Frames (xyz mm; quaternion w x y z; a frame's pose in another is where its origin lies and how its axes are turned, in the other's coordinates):
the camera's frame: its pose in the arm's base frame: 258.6 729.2 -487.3 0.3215 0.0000 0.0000 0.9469
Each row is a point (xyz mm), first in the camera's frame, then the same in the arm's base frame.
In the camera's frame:
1: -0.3 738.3 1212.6
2: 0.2 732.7 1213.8
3: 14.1 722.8 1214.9
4: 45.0 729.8 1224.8
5: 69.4 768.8 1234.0
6: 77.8 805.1 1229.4
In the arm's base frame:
1: -190.7 143.3 725.3
2: -187.7 148.1 726.5
3: -192.7 164.4 727.6
4: -221.4 177.7 737.5
5: -264.6 161.6 746.7
6: -293.3 137.9 742.1

